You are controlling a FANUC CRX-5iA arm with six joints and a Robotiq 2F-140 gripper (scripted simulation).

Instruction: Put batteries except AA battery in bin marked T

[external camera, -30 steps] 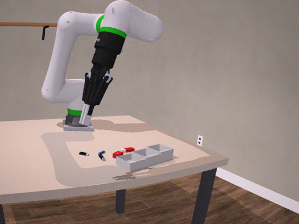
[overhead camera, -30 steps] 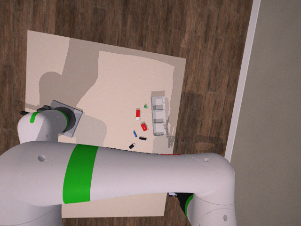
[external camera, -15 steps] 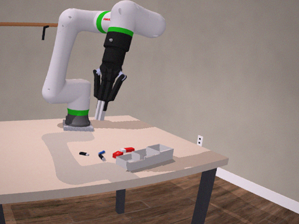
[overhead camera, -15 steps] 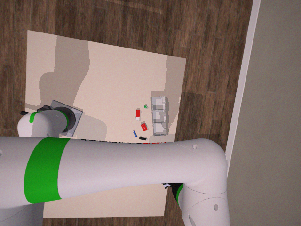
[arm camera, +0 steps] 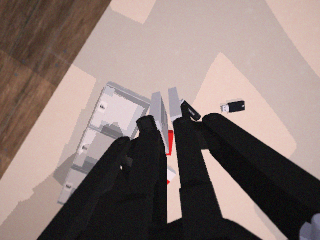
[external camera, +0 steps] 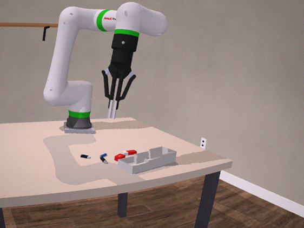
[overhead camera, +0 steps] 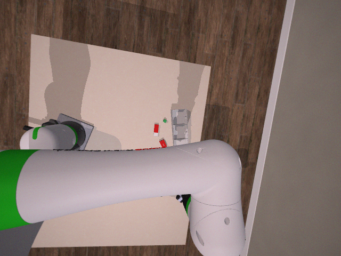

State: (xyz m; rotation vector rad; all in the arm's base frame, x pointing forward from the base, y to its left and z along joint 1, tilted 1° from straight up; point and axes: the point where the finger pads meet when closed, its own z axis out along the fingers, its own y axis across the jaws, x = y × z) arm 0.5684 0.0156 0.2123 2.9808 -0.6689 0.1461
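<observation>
Now: hand 210 mm above the grey bin, 170 mm to the right of it and 20 mm past it. Also, from my hand: red block battery 220 mm below, 100 mm behind, 80 mm to the left; then blue cylindrical battery 230 mm below, 130 mm behind, 10 mm to the left; then green die 220 mm below, 200 mm to the left, 120 mm behind.
</observation>
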